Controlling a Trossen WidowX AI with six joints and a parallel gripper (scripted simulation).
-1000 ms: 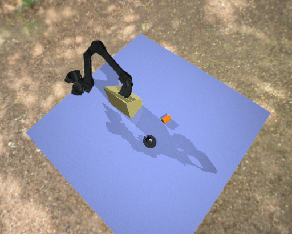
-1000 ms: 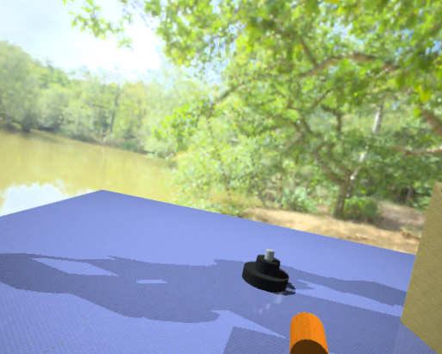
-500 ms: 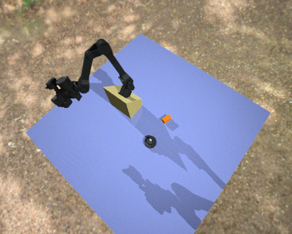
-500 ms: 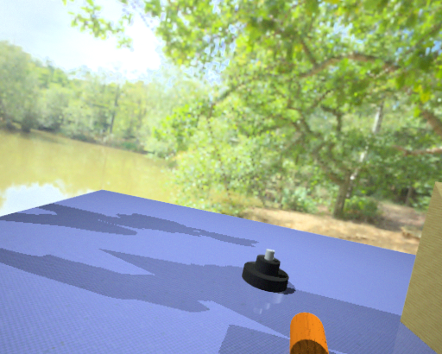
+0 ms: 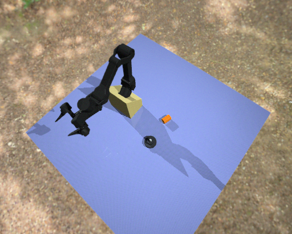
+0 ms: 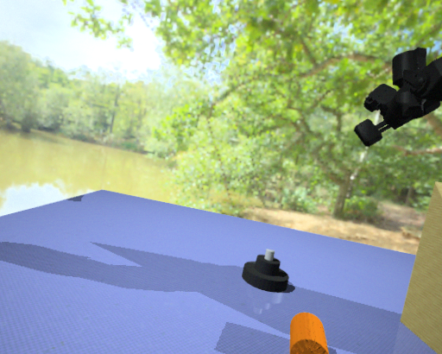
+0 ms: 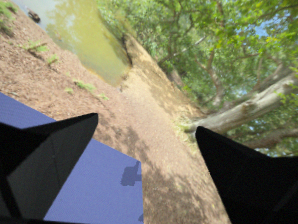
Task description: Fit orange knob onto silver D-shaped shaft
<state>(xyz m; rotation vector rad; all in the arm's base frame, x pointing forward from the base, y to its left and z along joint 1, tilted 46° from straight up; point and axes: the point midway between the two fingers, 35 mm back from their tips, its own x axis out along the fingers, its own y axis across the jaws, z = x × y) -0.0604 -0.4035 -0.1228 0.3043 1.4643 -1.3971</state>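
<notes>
Right now my gripper tip is 47 cm to the right of the orange knob, 36 cm short of it and 36 cm above it. From my gripper tip the other things lie so: round pedestal (35 cm below, 35 cm ahead, 26 cm to the left).
</notes>
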